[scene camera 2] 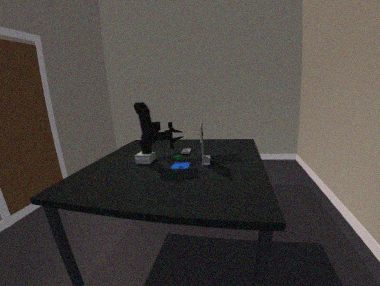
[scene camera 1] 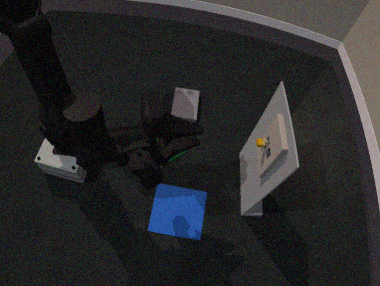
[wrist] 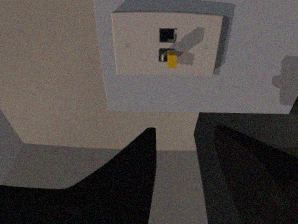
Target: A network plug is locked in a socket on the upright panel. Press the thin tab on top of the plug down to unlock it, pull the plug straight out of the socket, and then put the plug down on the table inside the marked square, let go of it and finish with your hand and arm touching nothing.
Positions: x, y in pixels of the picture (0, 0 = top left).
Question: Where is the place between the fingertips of my gripper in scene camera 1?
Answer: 201, 135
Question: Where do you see a blue marked square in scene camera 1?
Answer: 177, 211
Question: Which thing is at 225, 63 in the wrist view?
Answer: A grey panel.
